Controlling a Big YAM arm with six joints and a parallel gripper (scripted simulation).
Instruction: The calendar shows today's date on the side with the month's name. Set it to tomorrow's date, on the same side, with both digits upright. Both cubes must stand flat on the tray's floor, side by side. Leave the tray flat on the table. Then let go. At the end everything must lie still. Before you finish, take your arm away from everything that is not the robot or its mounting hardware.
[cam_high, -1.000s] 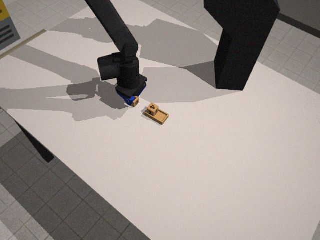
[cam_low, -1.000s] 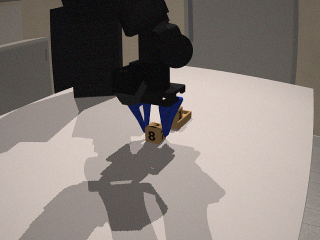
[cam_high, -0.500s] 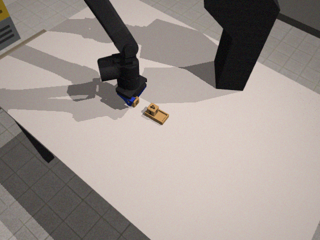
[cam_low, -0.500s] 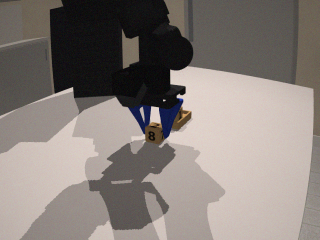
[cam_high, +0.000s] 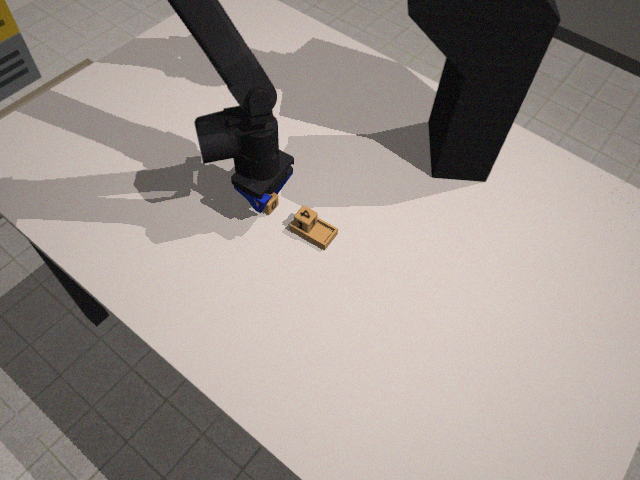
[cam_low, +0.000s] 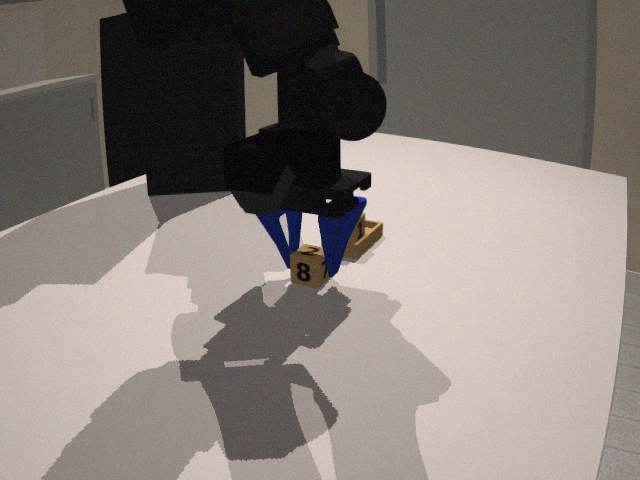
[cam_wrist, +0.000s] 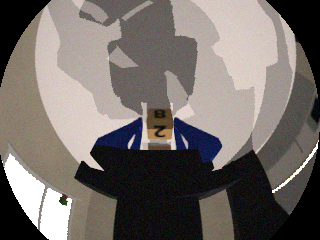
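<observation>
My hand is right at the wooden digit cube. The rest, counted from my hand: wooden tray 110 mm to the left, 10 mm below.
</observation>
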